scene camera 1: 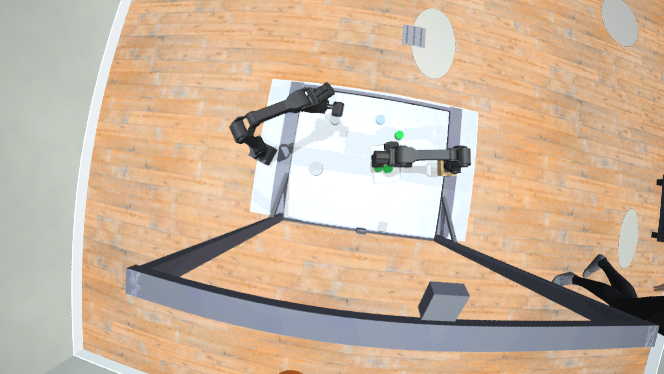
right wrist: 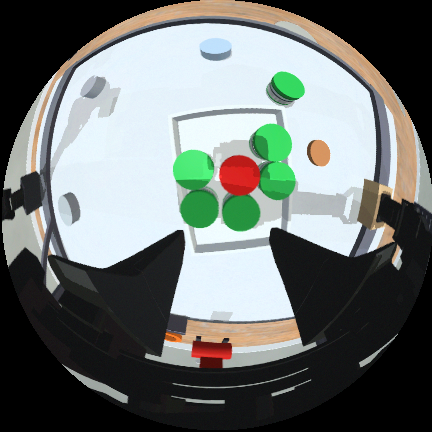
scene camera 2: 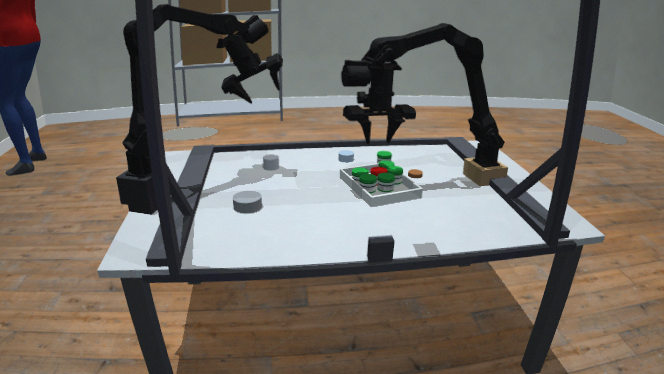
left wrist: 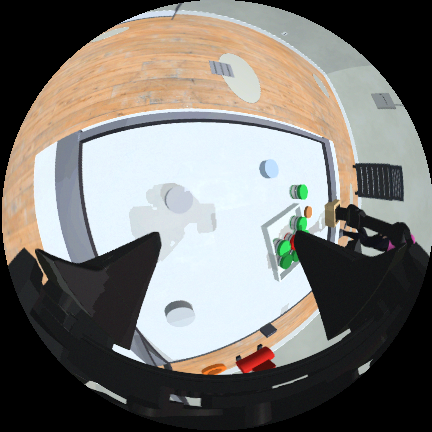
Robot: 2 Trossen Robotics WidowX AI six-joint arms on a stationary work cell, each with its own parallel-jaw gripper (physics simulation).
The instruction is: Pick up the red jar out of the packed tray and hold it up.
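Places are measured from the left arm's base along level axes (x ahead, y left, z up), in metres.
Pixels of known places: left gripper, fingertip midpoint: [scene camera 1: 332, 110] [scene camera 2: 265, 96] [left wrist: 229, 238]; right gripper, fingertip midpoint: [right wrist: 227, 235] [scene camera 2: 377, 143]; left arm's base, link origin: [scene camera 1: 260, 151] [right wrist: 22, 195] [scene camera 2: 141, 172]; right arm's base, link origin: [scene camera 1: 449, 166] [right wrist: 383, 207] [scene camera 2: 486, 162] [left wrist: 337, 212].
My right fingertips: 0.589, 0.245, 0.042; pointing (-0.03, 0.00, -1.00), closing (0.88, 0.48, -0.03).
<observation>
For each thing: its top centre in the pictures, then the offset to it from my right fingertips, as dx, dy, dz.
- red jar, top centre: [right wrist: 239, 175] [scene camera 2: 379, 169] [left wrist: 296, 242] +0.003, +0.032, -0.089
- white tray, top centre: [right wrist: 236, 182] [scene camera 2: 379, 178] [left wrist: 291, 244] [scene camera 1: 386, 162] +0.008, +0.020, -0.109
- green jar, top centre: [right wrist: 289, 83] [left wrist: 303, 191] [scene camera 2: 384, 153] [scene camera 1: 399, 134] +0.001, +0.183, -0.093
- light blue disc, top centre: [right wrist: 214, 44] [left wrist: 271, 168] [scene camera 2: 346, 152] -0.127, +0.214, -0.114
- orange disc, top centre: [right wrist: 320, 152] [scene camera 2: 415, 171] [left wrist: 308, 211] +0.103, +0.134, -0.126
- black box, top centre: [scene camera 2: 381, 238] [right wrist: 175, 332] [left wrist: 271, 333] +0.059, -0.360, -0.080
The red jar [scene camera 2: 379, 171] [right wrist: 240, 175] stands in the white tray [scene camera 2: 395, 196] [right wrist: 230, 245] among several green-lidded jars; in the left wrist view a finger partly hides the red jar [left wrist: 293, 243]. Green jars touch or nearly touch it on its right and front in the right wrist view. Another green jar [scene camera 1: 399, 134] [scene camera 2: 384, 156] [right wrist: 287, 86] stands on the table behind the tray. My right gripper [scene camera 2: 379, 141] [right wrist: 227, 235] is partly open and empty, pointing down above the tray. My left gripper [scene camera 2: 265, 96] [left wrist: 229, 238] is wide open and empty, high over the table's left part.
A light blue disc [scene camera 2: 346, 156] [right wrist: 215, 47] lies behind the tray, an orange disc [scene camera 2: 415, 173] [right wrist: 318, 152] to its right. Two grey round blocks [scene camera 2: 247, 201] [scene camera 2: 271, 162] stand on the left. A black box [scene camera 2: 380, 248] sits at the front edge between the frame posts.
</observation>
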